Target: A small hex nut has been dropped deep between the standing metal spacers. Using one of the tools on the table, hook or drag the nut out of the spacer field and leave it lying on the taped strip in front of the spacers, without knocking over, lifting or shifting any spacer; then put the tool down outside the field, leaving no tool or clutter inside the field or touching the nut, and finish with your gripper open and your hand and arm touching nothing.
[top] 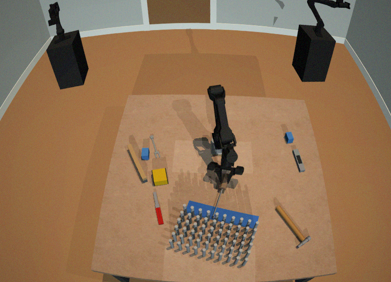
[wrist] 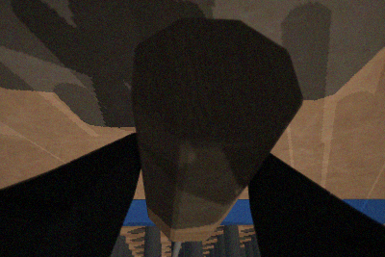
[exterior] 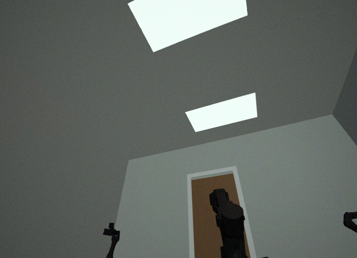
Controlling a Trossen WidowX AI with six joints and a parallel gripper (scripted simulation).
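My gripper tip is now 90 mm short of the hook tool and 40 mm to the left of it. The rest, counted from my gripper tip: red-handled tool: 100 mm ahead, 370 mm to the right, 20 mm below; blue taped strip: 180 mm ahead, 40 mm to the right, 30 mm below; hex nut: 190 mm ahead, 80 mm to the right, 30 mm below.
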